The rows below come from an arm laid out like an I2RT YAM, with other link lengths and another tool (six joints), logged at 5 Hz.
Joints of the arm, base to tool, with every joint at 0 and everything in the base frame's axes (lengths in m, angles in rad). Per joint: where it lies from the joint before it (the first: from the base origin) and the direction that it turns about. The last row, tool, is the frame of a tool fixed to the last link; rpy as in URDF.
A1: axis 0 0 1 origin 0 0 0.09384
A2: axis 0 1 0 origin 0.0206 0.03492 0.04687
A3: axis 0 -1 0 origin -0.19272 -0.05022 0
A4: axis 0 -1 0 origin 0.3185 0.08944 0.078
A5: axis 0 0 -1 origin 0.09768 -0.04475 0.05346
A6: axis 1 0 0 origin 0.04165 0 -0.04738
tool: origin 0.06 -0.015 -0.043 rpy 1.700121 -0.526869 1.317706
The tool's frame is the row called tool.
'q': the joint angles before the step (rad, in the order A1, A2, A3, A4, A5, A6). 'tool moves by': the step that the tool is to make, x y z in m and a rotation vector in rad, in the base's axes. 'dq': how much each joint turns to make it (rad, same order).
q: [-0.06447 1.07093 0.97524 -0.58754 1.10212 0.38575]
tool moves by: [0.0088 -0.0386 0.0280 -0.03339 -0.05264 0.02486]
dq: [-0.10760 -0.02948 -0.00326 0.19638 -0.09715 -0.19092]
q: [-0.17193 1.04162 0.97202 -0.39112 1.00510 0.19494]
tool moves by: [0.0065 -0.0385 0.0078 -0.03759 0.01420 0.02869]
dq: [-0.10123 0.02635 -0.00123 0.14536 -0.10424 -0.15101]
